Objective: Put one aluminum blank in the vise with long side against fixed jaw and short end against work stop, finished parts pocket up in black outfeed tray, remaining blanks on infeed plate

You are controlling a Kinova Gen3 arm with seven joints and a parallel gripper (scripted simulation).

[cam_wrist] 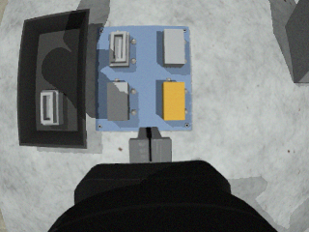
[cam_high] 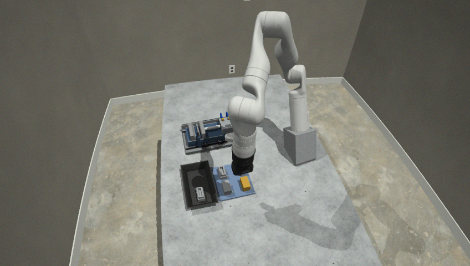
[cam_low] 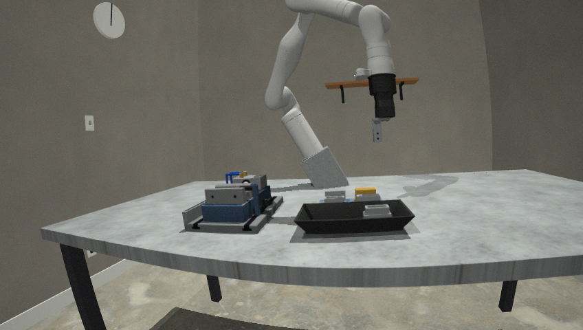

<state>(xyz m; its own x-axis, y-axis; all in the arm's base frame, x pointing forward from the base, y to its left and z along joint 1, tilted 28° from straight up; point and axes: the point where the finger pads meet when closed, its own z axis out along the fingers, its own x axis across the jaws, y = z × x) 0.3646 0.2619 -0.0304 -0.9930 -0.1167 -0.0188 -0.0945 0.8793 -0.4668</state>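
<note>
Now: the yellow brass blank 40 mm behind my hand, 40 mm to the right of it and 170 mm below it. From my hand the other things lie so: vise 80 mm ahead, 380 mm to the right, 160 mm below.
</note>
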